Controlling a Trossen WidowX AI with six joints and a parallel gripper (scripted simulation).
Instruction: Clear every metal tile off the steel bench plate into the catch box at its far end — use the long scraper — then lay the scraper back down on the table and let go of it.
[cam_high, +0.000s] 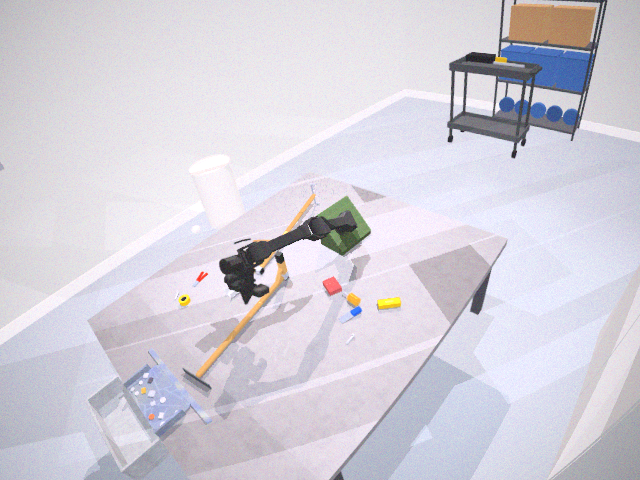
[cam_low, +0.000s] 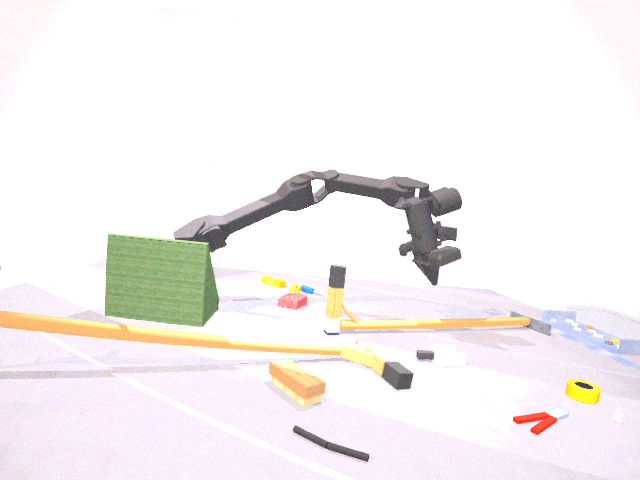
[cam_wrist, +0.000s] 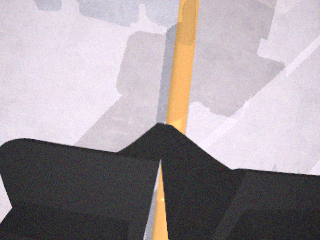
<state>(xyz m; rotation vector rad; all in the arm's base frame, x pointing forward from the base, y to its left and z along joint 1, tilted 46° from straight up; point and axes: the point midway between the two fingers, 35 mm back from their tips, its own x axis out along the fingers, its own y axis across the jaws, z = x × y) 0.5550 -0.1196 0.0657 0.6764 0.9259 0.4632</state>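
Right now the long scraper is 50 mm below my gripper tip, 20 mm to the right of it and 20 mm ahead of it. From my gripper tip the other things lie so: blue piece: 320 mm to the left, 230 mm behind, 100 mm below; red block: 310 mm behind, 170 mm to the left, 100 mm below; yellow tape roll: 360 mm to the right, 100 mm below, 100 mm ahead.
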